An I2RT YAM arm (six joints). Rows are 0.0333 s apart.
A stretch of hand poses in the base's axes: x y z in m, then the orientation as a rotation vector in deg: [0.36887 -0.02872 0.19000 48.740 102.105 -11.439]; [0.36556 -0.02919 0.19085 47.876 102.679 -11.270]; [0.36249 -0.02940 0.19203 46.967 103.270 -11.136]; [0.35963 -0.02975 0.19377 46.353 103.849 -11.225]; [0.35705 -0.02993 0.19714 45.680 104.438 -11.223]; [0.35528 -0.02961 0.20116 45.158 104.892 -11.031]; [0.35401 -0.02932 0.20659 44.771 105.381 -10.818]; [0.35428 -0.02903 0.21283 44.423 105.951 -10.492]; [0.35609 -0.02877 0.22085 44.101 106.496 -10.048]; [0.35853 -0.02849 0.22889 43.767 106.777 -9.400]
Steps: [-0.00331 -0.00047 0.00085 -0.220 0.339 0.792]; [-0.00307 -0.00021 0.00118 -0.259 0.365 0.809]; [-0.00286 -0.00035 0.00174 -0.236 0.473 0.506]; [-0.00258 -0.00018 0.00337 -0.207 0.446 0.588]; [-0.00177 0.00032 0.00402 -0.041 0.282 0.542]; [-0.00127 0.00029 0.00543 0.055 0.327 0.469]; [0.00027 0.00029 0.00624 0.169 0.370 0.511]; [0.00181 0.00026 0.00802 0.252 0.315 0.540]; [0.00244 0.00028 0.00804 0.308 0.010 0.580]
